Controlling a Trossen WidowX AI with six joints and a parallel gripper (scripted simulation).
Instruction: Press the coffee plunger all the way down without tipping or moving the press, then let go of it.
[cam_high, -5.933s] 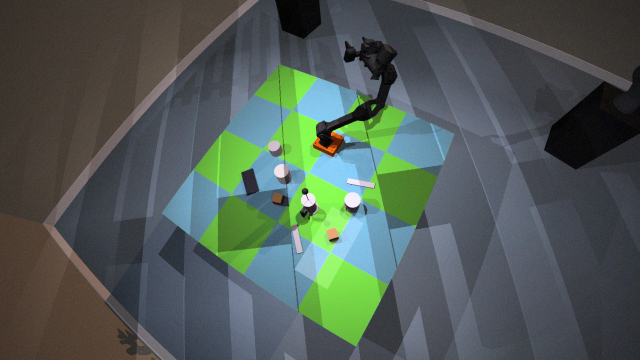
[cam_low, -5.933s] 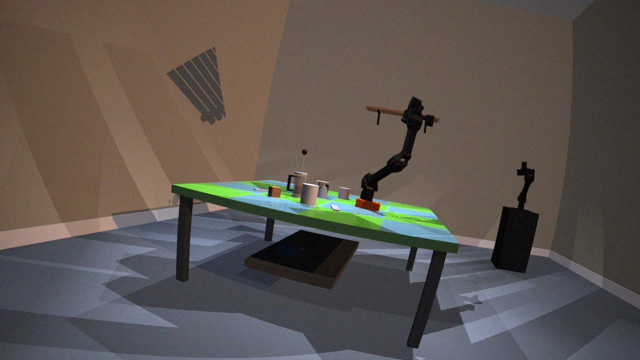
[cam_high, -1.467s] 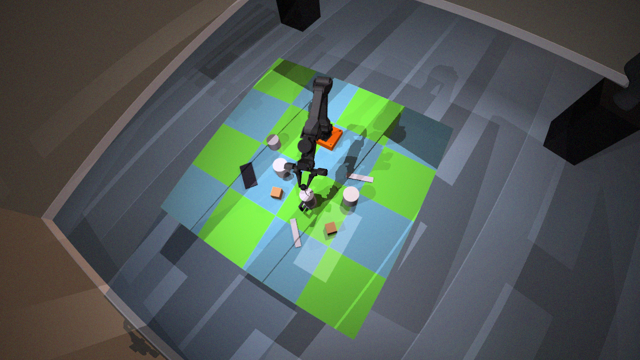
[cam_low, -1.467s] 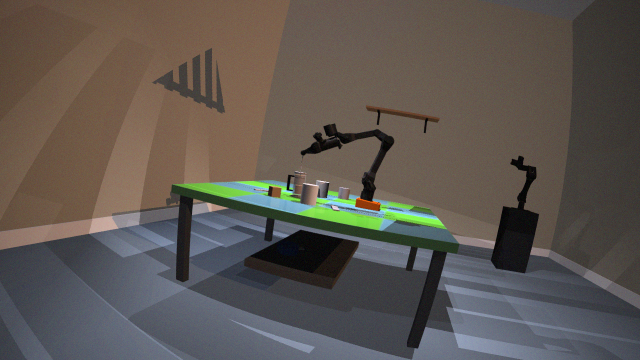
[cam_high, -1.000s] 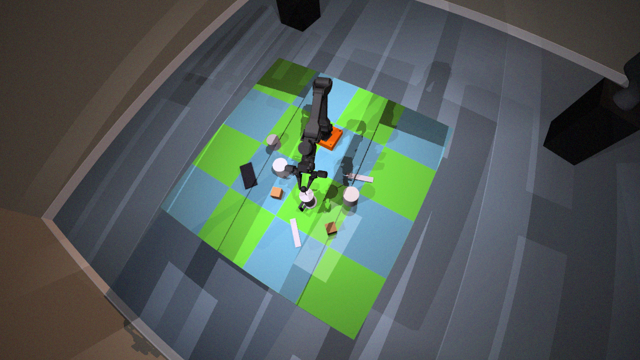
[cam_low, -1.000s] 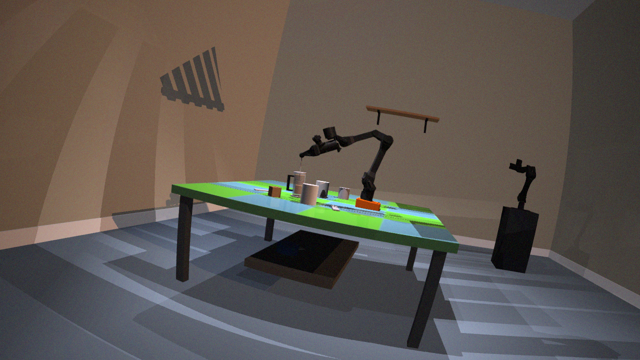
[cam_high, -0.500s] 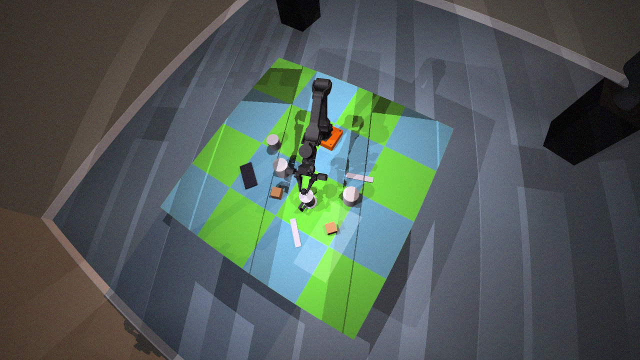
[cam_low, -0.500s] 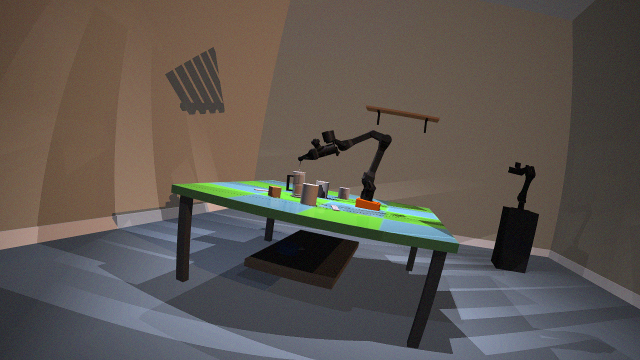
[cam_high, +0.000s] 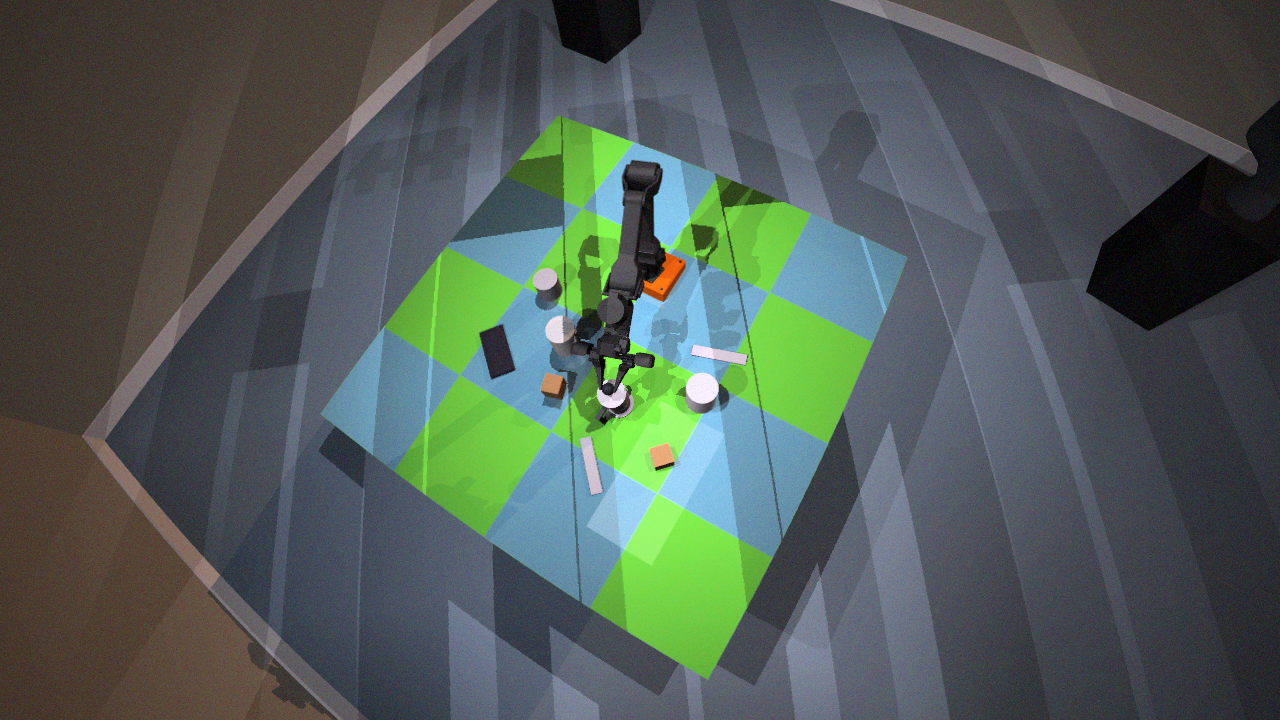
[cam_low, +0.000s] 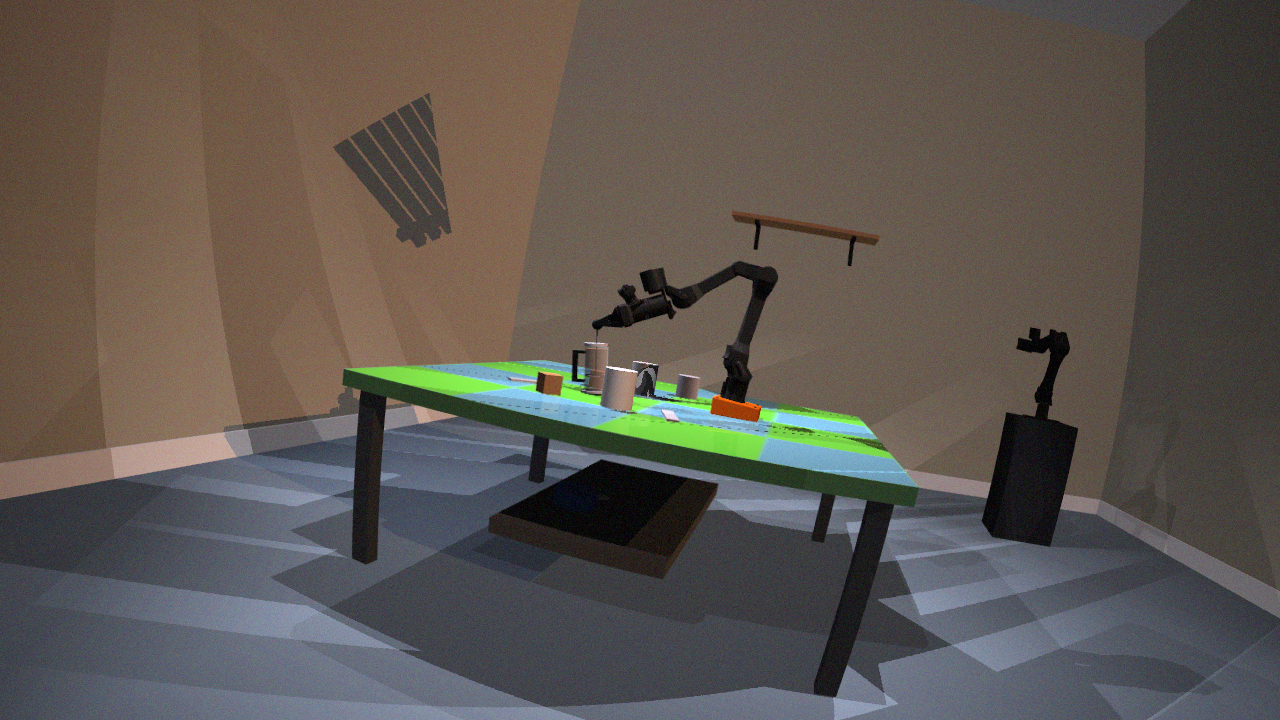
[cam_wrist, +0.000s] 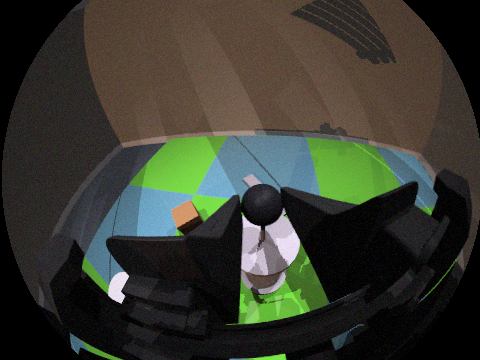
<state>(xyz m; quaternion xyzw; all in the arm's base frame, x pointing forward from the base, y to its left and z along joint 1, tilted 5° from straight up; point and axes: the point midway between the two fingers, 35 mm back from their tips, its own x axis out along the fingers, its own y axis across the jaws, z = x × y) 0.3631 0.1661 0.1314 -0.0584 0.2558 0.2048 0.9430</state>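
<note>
Right now my gripper tip is 1 cm to the left of the coffee press and 10 cm above it. Also, from my gripper tip: dark slab 6 cm ahead, 39 cm to the right, 19 cm below.
</note>
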